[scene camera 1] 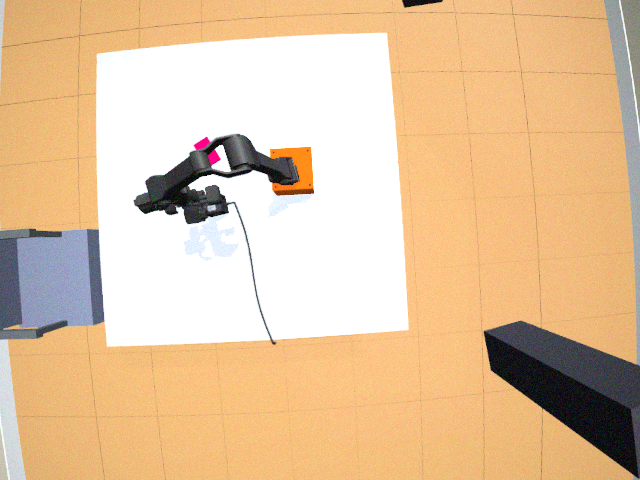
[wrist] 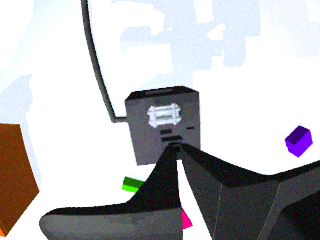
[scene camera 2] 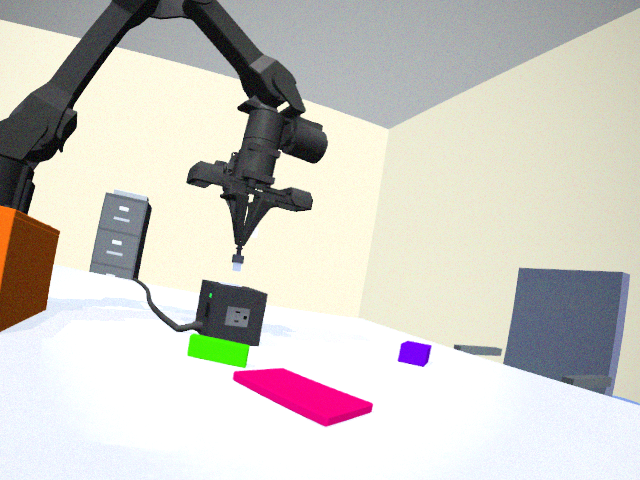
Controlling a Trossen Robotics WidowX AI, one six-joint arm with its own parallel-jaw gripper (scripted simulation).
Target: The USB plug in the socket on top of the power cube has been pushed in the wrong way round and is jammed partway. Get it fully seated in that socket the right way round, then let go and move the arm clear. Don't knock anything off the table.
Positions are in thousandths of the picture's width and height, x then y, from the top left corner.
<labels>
my gripper: scene camera 1 320,424; wrist 552,627; scene camera 2 374,511
</labels>
